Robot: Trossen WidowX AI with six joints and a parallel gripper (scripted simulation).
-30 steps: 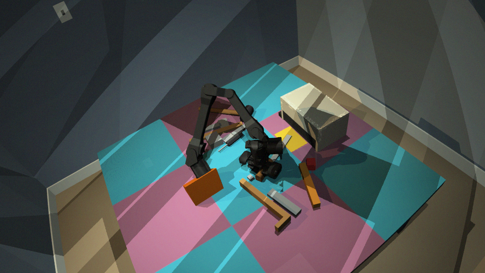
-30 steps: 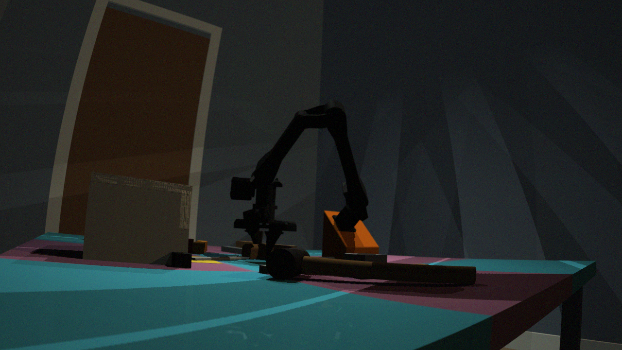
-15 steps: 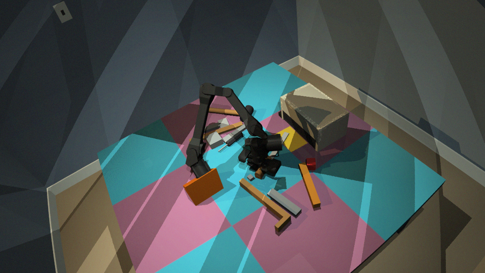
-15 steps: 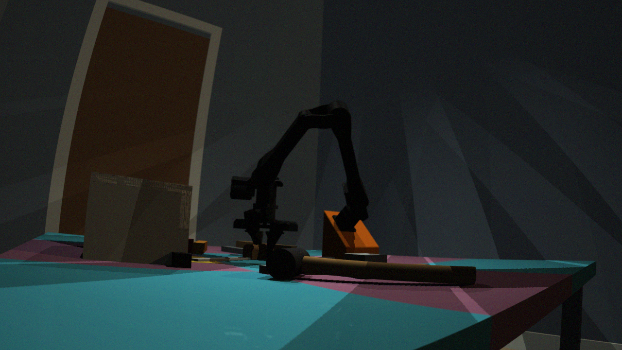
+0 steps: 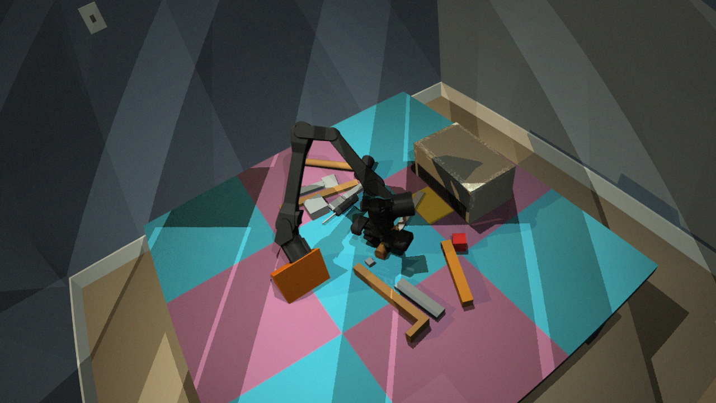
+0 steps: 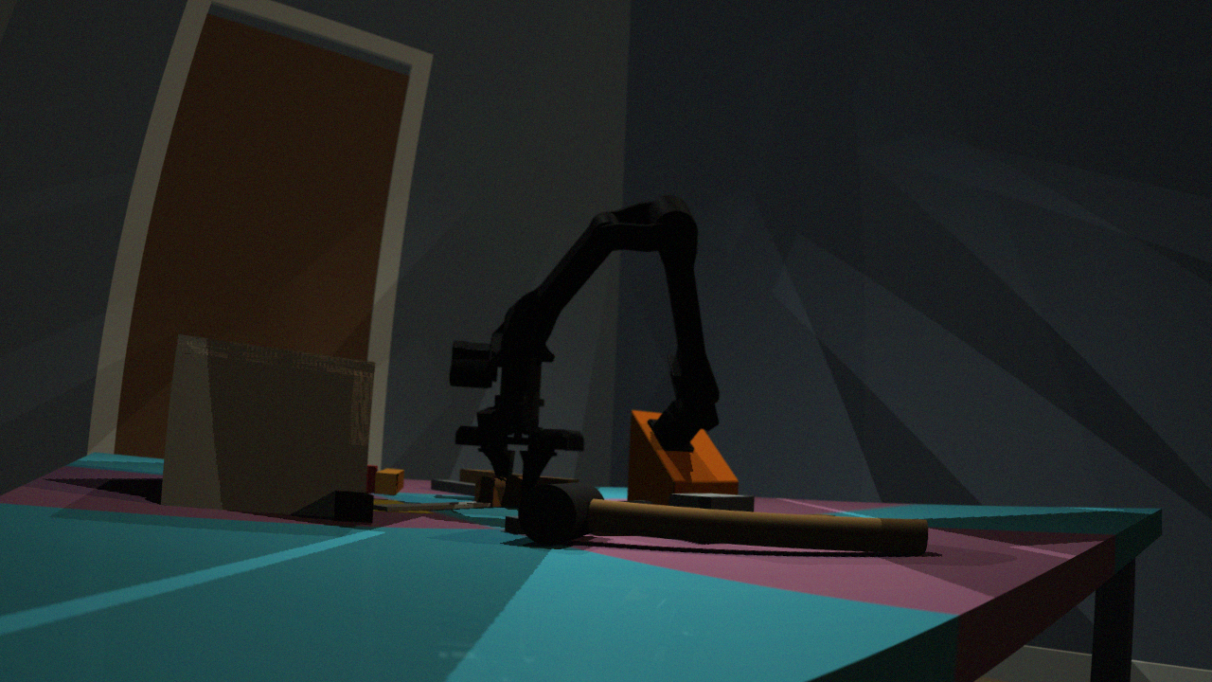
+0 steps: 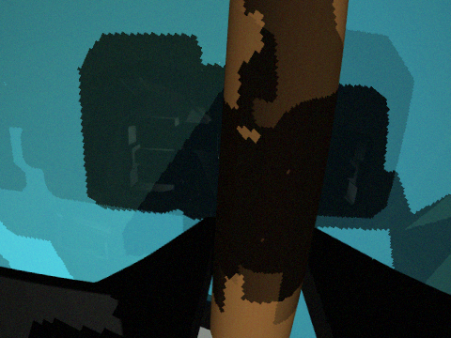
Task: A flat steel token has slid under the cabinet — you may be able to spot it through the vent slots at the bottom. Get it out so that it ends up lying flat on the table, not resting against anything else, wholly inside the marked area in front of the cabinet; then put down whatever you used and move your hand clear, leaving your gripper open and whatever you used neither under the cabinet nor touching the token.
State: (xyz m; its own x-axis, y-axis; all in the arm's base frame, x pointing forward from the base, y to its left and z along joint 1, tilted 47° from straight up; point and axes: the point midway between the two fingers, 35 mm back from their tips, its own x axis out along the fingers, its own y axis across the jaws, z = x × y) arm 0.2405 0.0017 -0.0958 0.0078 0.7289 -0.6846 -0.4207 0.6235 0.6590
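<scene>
Right now my gripper tip is 2 cm past the screwdriver and 24 cm to the right of it. Round my gripper tip: grey bar 3 cm behind, 21 cm to the right; then red cube 19 cm ahead, 14 cm to the right, 1 cm above; then small grey cube 6 cm behind, 1 cm to the right.
</scene>
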